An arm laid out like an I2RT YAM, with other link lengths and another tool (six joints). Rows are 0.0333 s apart.
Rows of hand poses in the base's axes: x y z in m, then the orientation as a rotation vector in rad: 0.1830 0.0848 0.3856 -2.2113 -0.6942 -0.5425; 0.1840 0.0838 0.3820 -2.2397 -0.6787 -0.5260; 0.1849 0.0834 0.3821 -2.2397 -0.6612 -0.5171; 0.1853 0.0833 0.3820 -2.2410 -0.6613 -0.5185; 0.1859 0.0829 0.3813 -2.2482 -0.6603 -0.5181; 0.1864 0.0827 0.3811 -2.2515 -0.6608 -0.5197; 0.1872 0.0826 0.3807 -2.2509 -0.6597 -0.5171; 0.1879 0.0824 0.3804 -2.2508 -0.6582 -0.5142; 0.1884 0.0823 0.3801 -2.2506 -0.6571 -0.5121; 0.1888 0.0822 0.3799 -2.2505 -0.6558 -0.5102; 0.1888 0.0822 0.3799 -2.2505 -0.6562 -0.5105; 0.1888 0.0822 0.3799 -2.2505 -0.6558 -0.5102; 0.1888 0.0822 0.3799 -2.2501 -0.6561 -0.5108; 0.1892 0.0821 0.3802 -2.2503 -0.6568 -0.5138; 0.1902 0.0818 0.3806 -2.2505 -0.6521 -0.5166; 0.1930 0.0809 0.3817 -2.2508 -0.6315 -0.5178; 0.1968 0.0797 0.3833 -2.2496 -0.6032 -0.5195; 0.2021 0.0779 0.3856 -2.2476 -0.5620 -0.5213; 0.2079 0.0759 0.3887 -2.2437 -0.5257 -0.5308; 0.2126 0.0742 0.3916 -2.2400 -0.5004 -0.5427
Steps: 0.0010 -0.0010 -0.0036 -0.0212 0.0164 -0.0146; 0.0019 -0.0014 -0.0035 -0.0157 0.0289 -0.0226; 0.0023 -0.0015 -0.0036 -0.0168 0.0278 -0.0235; 0.0029 -0.0019 -0.0043 -0.0230 0.0282 -0.0266; 0.0034 -0.0021 -0.0045 -0.0261 0.0267 -0.0280; 0.0042 -0.0022 -0.0049 -0.0253 0.0290 -0.0276; 0.0049 -0.0024 -0.0052 -0.0249 0.0316 -0.0276; 0.0054 -0.0025 -0.0055 -0.0245 0.0335 -0.0275; 0.0058 -0.0026 -0.0057 -0.0241 0.0353 -0.0277; 0.0058 -0.0026 -0.0057 -0.0242 0.0350 -0.0275; 0.0058 -0.0026 -0.0057 -0.0241 0.0353 -0.0277; 0.0058 -0.0026 -0.0057 -0.0238 0.0348 -0.0275; 0.0062 -0.0027 -0.0054 -0.0240 0.0324 -0.0281; 0.0072 -0.0030 -0.0050 -0.0224 0.0320 -0.0321; 0.0100 -0.0039 -0.0039 -0.0156 0.0383 -0.0455; 0.0138 -0.0051 -0.0023 -0.0049 0.0469 -0.0635; 0.0191 -0.0069 0.0000 0.0105 0.0598 -0.0897; 0.0249 -0.0089 0.0031 0.0263 0.0655 -0.1148; 0.0296 -0.0106 0.0060 0.0383 0.0656 -0.1338
